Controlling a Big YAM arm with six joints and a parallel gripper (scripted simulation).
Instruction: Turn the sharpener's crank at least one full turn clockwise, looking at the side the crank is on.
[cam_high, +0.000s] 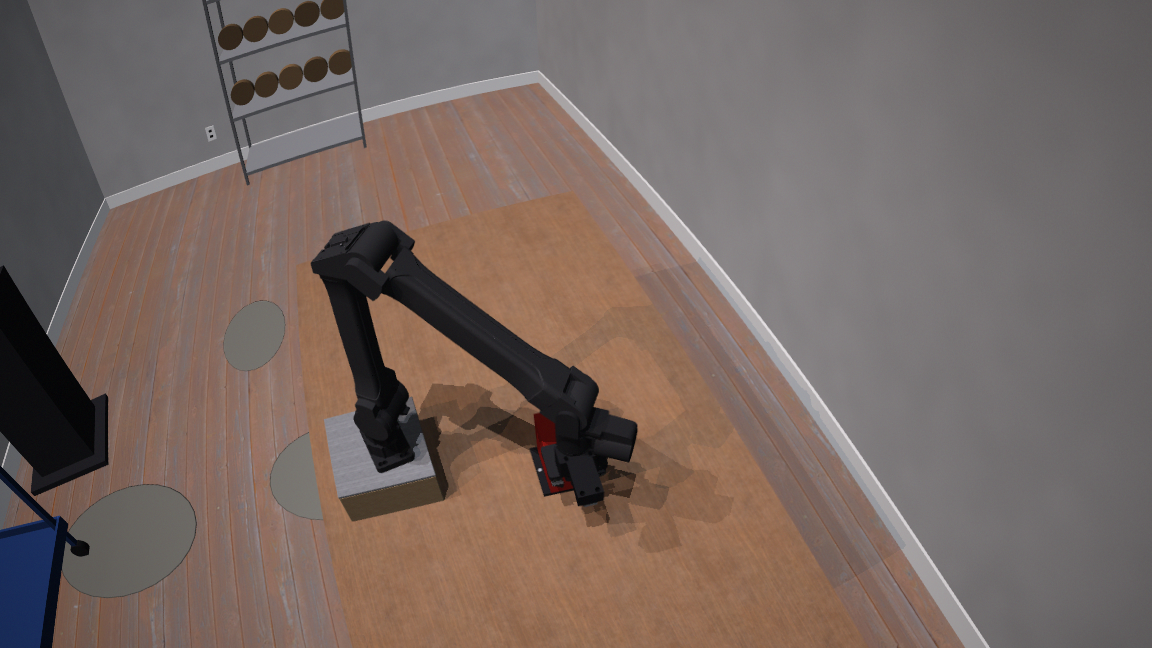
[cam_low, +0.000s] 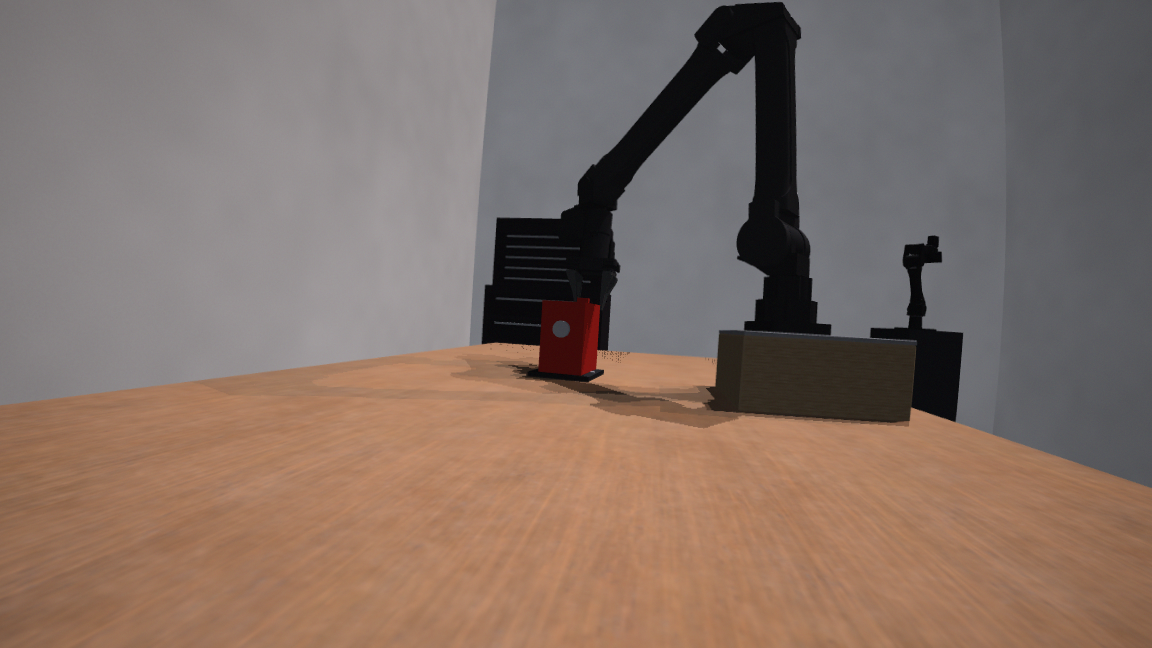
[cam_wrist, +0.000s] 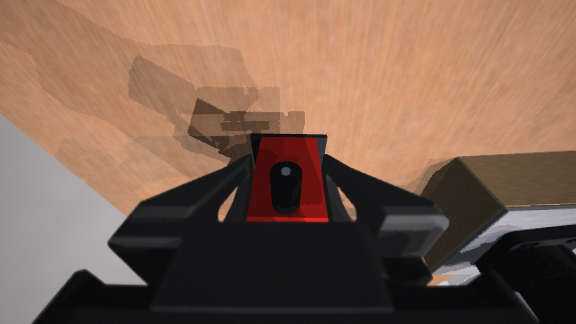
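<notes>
Now: hand 1 cm short of the black crank knob and 2 cm to the right of it.
</notes>
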